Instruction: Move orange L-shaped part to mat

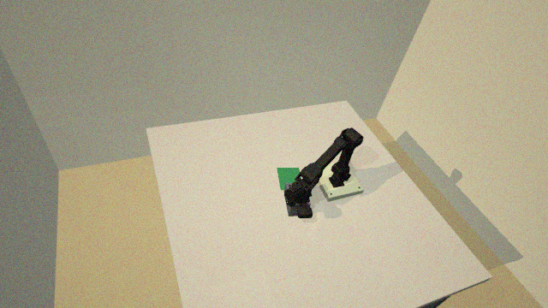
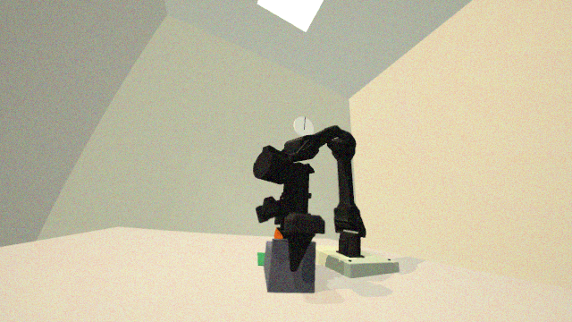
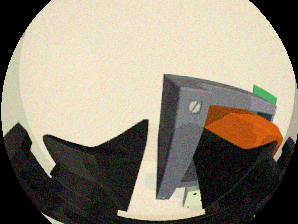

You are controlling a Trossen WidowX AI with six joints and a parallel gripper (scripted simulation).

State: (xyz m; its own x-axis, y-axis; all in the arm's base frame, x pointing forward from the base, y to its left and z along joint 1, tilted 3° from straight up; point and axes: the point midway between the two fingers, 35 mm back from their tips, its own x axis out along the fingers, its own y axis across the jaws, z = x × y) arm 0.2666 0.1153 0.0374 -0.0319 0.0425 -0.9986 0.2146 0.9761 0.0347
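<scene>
My gripper tip is 50 mm to the left of the orange L-shaped part, 20 mm past it and 10 mm below it. Also, from my gripper tip: green mat 220 mm to the right, 50 mm below, 50 mm behind.
</scene>
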